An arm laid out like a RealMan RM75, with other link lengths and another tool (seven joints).
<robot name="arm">
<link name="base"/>
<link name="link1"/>
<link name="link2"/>
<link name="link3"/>
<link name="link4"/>
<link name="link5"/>
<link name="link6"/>
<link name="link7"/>
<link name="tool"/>
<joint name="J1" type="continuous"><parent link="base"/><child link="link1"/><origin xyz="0 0 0.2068"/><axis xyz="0 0 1"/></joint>
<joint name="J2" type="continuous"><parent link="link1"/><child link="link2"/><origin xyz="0 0 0"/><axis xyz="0 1 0"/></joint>
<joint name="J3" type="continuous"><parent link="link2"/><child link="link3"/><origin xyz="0 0 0.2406"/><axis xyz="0 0 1"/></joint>
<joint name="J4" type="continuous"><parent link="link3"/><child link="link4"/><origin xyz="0 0 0"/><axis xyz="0 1 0"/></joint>
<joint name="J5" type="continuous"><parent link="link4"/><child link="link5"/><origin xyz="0 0 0.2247"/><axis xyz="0 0 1"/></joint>
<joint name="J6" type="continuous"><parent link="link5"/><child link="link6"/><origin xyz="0 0 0"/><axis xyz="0 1 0"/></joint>
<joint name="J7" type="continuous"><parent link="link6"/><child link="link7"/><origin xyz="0 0 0.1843"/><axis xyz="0 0 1"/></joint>
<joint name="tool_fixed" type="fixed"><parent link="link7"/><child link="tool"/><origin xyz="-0.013 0.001 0.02" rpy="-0.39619 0 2.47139"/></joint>
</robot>
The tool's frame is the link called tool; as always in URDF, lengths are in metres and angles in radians. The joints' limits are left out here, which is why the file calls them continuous.
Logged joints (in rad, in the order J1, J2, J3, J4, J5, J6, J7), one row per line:
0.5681 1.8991 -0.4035 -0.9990 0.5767 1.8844 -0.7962
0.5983 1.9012 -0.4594 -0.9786 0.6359 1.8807 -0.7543
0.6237 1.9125 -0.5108 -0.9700 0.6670 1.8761 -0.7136
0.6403 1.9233 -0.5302 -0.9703 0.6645 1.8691 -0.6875
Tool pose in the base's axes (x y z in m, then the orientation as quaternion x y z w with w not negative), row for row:
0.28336 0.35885 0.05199 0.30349 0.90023 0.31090 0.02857
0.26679 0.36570 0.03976 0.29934 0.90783 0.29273 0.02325
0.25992 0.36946 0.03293 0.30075 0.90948 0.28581 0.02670
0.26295 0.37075 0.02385 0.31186 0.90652 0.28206 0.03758
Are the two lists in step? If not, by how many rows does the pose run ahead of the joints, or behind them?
The pose runs 1 row ahead of the joints: the pose in row i belongs to the joints in row i + 1.
